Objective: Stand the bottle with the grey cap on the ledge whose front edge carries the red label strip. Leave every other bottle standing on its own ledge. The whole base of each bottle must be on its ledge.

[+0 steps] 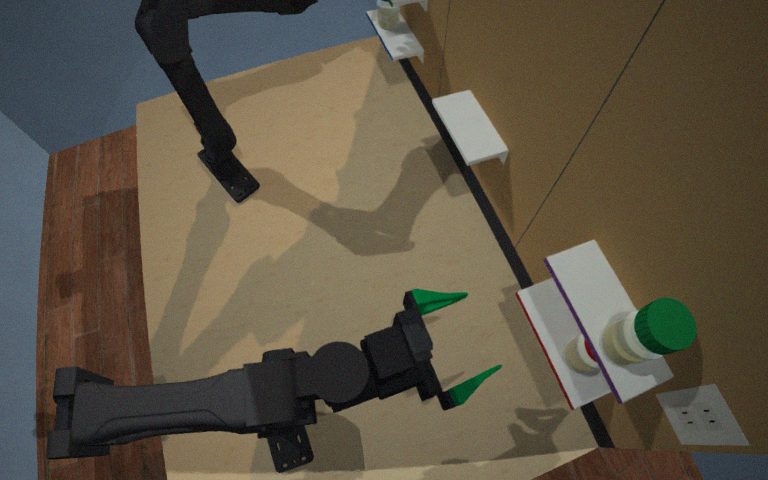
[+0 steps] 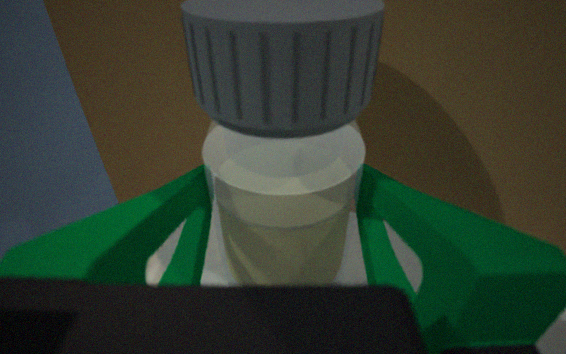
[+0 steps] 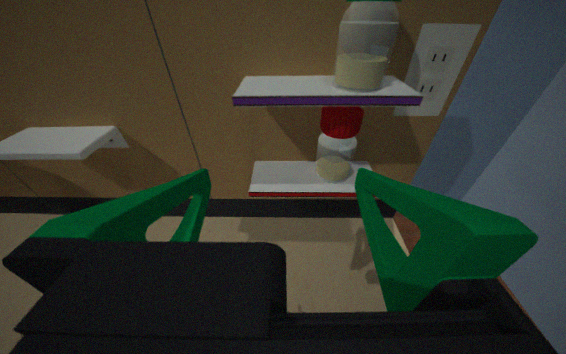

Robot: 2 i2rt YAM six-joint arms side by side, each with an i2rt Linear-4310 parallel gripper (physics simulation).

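Places are measured from the left arm's base along level axes (x ahead, y left, z up), in metres.
Pixels of known places: left gripper, fingertip midpoint: (image 2: pixel 283 178); right gripper, fingertip midpoint: (image 1: pixel 483 329) (image 3: pixel 282 176); left arm's base, origin of the base link: (image 1: pixel 228 170).
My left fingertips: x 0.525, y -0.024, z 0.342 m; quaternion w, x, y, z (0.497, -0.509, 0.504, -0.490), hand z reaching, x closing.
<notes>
For each thing: its top centre in the pictures, then the offset to it from my left fingertips. "spot": a spot on its surface instead.
- bottle with the grey cap, surface spot: (image 2: pixel 283 70) spot: dy +0.000, dx -0.031, dz +0.053 m
- red-strip ledge, middle of its top: (image 3: pixel 313 174) (image 1: pixel 566 338) dy -0.766, dx -0.330, dz -0.182 m
- red-capped bottle, middle of its top: (image 3: pixel 342 110) (image 1: pixel 611 341) dy -0.797, dx -0.336, dz -0.077 m
- purple-strip ledge, middle of its top: (image 3: pixel 322 83) (image 1: pixel 609 314) dy -0.766, dx -0.330, dz -0.042 m
- green-capped bottle, middle of its top: (image 1: pixel 672 323) dy -0.798, dx -0.352, dz +0.063 m
- plain white ledge, middle of its top: (image 1: pixel 469 123) (image 3: pixel 50 138) dy -0.398, dx -0.172, dz -0.112 m
- blue-edged ledge, middle of its top: (image 1: pixel 393 29) dy -0.031, dx -0.014, dz -0.182 m
- outlet plate, surface spot: (image 1: pixel 702 416) spot: dy -0.921, dx -0.353, dz -0.032 m
The bottle with the grey cap (image 2: pixel 283 70) is upright between the fingers of my left gripper (image 2: pixel 283 178), which is shut on its clear body. Its base is hidden by the gripper's dark housing, so I cannot tell whether it touches the white surface below. The red-strip ledge (image 1: pixel 542 308) (image 3: pixel 280 177) holds a red-capped bottle (image 1: pixel 577 353) (image 3: pixel 334 167) toward one end. The purple-strip ledge (image 1: pixel 583 277) (image 3: pixel 280 87) above it holds a green-capped bottle (image 1: pixel 664 326) (image 3: pixel 361 65). My right gripper (image 1: pixel 484 330) (image 3: pixel 282 176) is open and empty, in front of these ledges.
The purple-strip ledge overhangs part of the red-strip ledge. A plain white ledge (image 1: pixel 470 127) (image 3: pixel 55 142) is on the wall farther along. A blue-edged ledge (image 1: pixel 399 48) near the top holds a bottle (image 1: pixel 388 16). An outlet plate (image 1: pixel 702 416) is beside the right-hand ledges.
</notes>
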